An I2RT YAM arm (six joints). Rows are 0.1 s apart.
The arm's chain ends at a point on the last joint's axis. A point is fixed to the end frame.
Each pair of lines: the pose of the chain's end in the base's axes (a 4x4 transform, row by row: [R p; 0 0 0 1], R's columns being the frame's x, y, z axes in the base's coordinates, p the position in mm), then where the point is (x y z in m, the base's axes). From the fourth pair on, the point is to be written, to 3 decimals.
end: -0.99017 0.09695 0.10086 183.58; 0.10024 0.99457 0.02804 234.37; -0.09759 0.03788 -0.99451 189.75; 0 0 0 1
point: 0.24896 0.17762 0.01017
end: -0.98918 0.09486 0.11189 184.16; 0.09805 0.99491 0.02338 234.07; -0.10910 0.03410 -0.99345 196.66; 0 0 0 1
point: 0.25163 0.17657 0.01809
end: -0.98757 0.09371 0.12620 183.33; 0.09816 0.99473 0.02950 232.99; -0.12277 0.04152 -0.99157 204.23; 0 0 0 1
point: 0.25341 0.17661 0.02631
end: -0.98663 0.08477 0.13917 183.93; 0.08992 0.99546 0.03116 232.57; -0.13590 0.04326 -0.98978 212.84; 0 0 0 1
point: 0.257 0.177 0.036
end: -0.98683 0.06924 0.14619 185.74; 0.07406 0.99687 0.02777 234.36; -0.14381 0.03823 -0.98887 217.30; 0 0 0 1
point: 0.261 0.179 0.041
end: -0.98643 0.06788 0.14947 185.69; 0.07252 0.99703 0.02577 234.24; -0.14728 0.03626 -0.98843 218.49; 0 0 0 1
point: 0.261 0.178 0.043
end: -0.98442 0.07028 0.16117 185.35; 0.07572 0.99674 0.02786 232.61; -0.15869 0.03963 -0.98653 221.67; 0 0 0 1
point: 0.263 0.177 0.047
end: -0.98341 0.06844 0.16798 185.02; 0.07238 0.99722 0.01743 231.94; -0.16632 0.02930 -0.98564 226.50; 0 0 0 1
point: 0.264 0.175 0.053
